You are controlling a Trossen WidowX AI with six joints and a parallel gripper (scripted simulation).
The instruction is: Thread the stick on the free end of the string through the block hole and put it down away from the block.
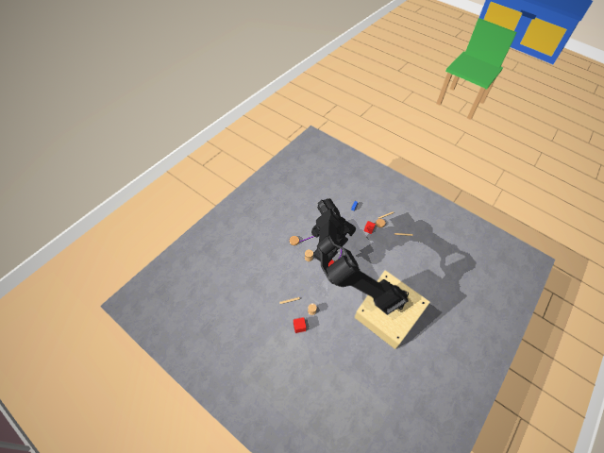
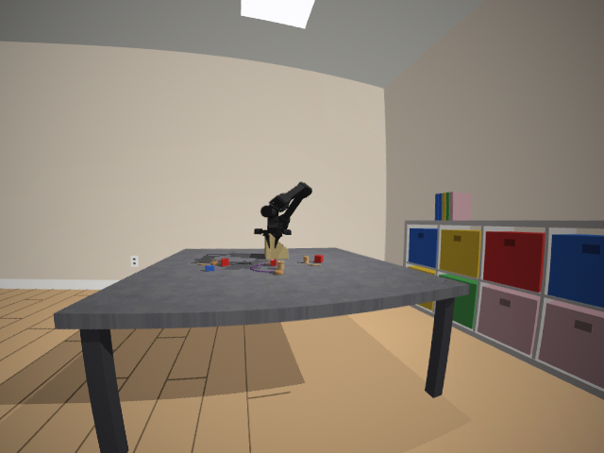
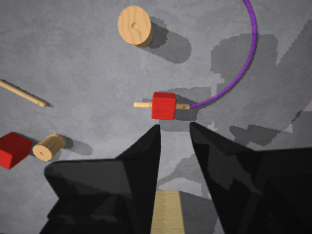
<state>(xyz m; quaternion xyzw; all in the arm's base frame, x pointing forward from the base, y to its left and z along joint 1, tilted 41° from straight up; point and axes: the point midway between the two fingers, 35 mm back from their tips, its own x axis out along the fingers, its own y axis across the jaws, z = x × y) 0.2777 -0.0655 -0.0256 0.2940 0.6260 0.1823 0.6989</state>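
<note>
My gripper tip is 80 mm above the red wooden block and 10 mm to the right of it. Round my gripper tip: round wooden button: 180 mm ahead, 80 mm below, 20 mm to the right; wooden cylinder: 90 mm ahead, 70 mm below, 20 mm to the left; stick on the string: 80 mm below, 10 mm behind.
</note>
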